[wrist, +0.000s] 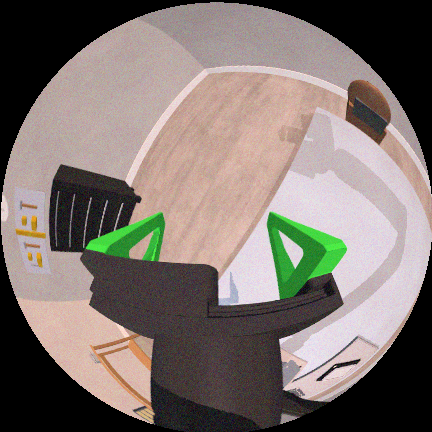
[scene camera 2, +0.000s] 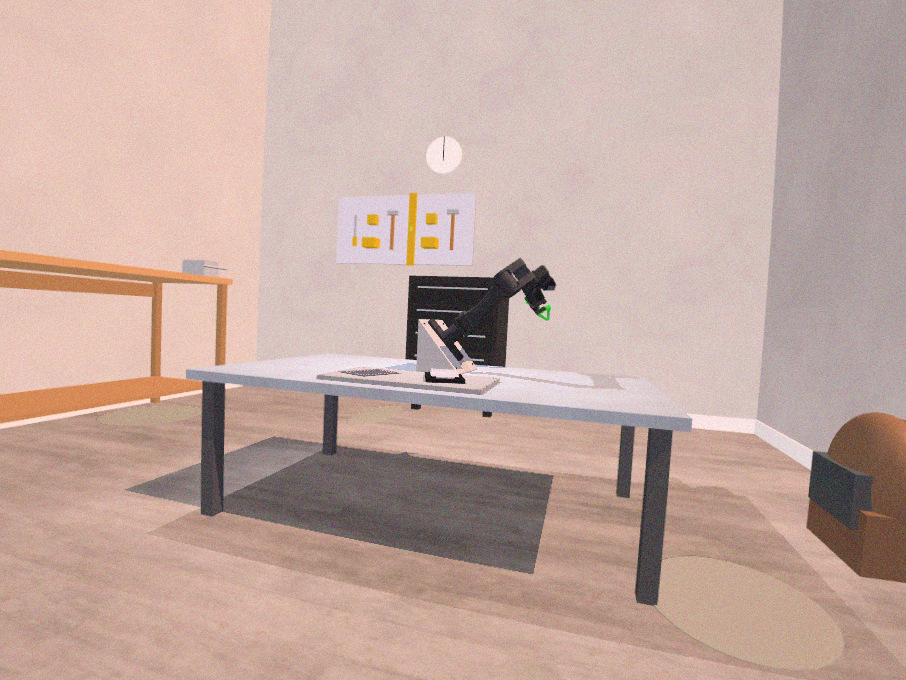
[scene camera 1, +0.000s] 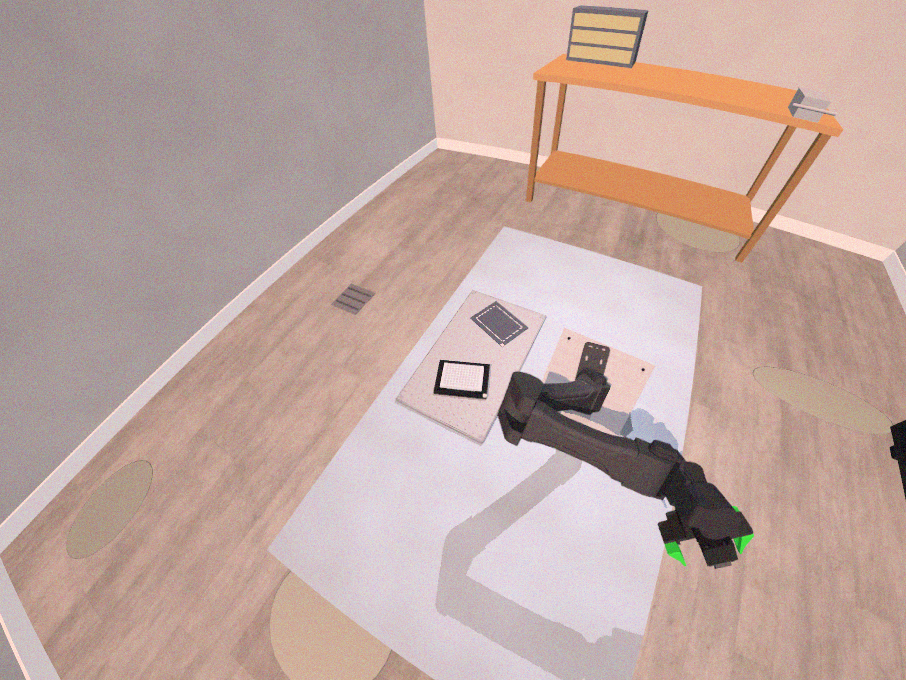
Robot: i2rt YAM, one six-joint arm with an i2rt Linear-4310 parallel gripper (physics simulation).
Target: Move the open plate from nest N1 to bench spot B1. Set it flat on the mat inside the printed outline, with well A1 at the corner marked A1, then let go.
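Frame: origin at the arm's base, x ahead, y left, z up, level; centimetres.
Where they show: gripper, fingertip midpoint: (wrist: 215, 217) (scene camera 2: 543, 314); arm's base, origin of the base link: (scene camera 2: 445, 340) (scene camera 1: 588, 378).
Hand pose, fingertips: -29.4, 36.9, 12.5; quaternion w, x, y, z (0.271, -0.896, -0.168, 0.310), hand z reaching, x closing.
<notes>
Each offset is from my fingertips to the top centre of the thing, as dx, dy, dz. Level surfaces: height alone.
The white open plate {+64.6, -28.0, -20.7} (scene camera 1: 463, 376) (wrist: 343, 371) lies in the black nest (scene camera 1: 439, 379) (scene camera 2: 444, 379) (wrist: 345, 363) on the near part of a light board {+64.4, -38.7, -23.2} (scene camera 1: 461, 344). The dark mat {dz -23.1} (scene camera 1: 499, 322) (scene camera 2: 371, 371) with a dashed outline is on the board's far part, with nothing on it. The letters at the corners are too small to read. My gripper (scene camera 1: 708, 550) (scene camera 2: 540, 310) (wrist: 215, 217) is open, its green fingers wide apart with nothing between them. It hangs high above the table's right edge in scene camera 1, well away from the plate.
The arm's base stands on a pale slanted mount (scene camera 1: 627, 387) (scene camera 2: 431, 352) beside the board. The white table {dz -24.6} (scene camera 1: 409, 505) (scene camera 2: 585, 398) carries both. An orange workbench (scene camera 1: 680, 81) stands by the wall. A black drawer cabinet (scene camera 2: 457, 292) (wrist: 90, 215) stands behind the table.
</notes>
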